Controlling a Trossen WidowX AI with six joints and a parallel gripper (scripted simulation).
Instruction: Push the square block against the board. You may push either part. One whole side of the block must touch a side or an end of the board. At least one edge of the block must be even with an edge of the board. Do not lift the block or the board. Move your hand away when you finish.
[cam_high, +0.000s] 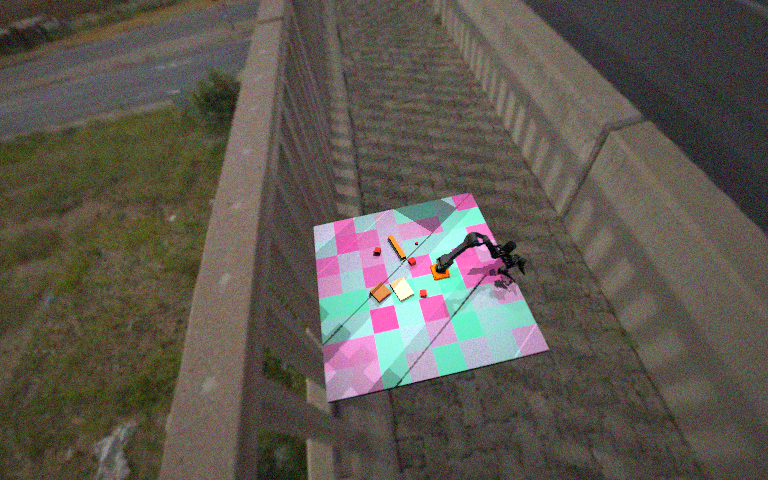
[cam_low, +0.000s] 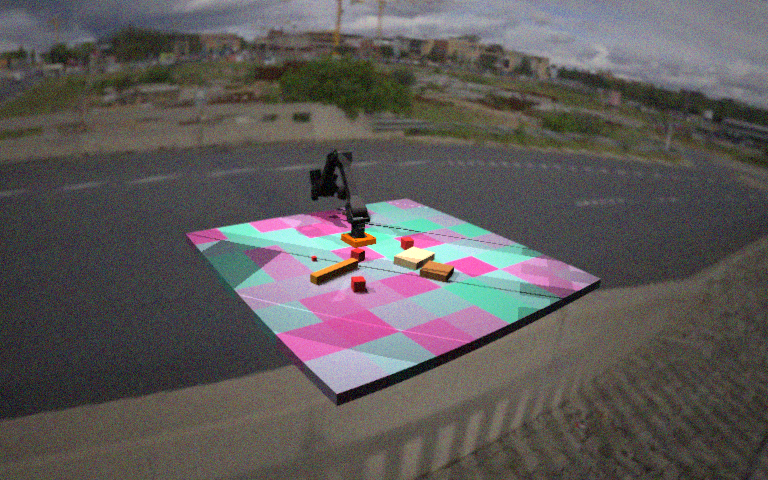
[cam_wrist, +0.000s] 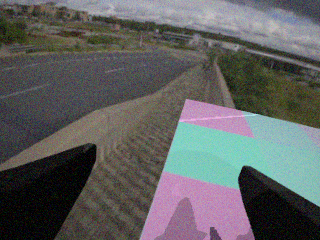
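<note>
Right now my gripper tip is 77 cm short of the orange bar, 35 cm to the left of it and 9 cm above it. The rest, counted from my gripper tip: board: 74 cm ahead, 1 cm to the right, 9 cm below; square block: 88 cm ahead, 1 cm to the left, 9 cm below.
</note>
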